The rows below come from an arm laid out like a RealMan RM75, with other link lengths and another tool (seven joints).
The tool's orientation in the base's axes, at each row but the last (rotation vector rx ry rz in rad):
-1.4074 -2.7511 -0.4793
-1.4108 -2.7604 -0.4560
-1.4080 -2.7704 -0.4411
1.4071 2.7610 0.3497
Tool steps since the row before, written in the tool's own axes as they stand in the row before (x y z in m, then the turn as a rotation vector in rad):
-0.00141 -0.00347 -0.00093 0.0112 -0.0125 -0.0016
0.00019 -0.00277 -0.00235 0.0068 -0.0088 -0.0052
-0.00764 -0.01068 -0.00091 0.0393 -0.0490 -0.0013
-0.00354 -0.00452 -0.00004 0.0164 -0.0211 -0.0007
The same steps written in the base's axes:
-0.00203 -0.00327 -0.00024 -0.0168 0.0016 -0.0001
-0.00260 -0.00199 0.00158 -0.0117 -0.0008 0.0037
-0.00401 -0.01223 -0.00274 -0.0625 0.0034 -0.0058
-0.00151 -0.00541 -0.00119 -0.0266 0.0010 -0.0024

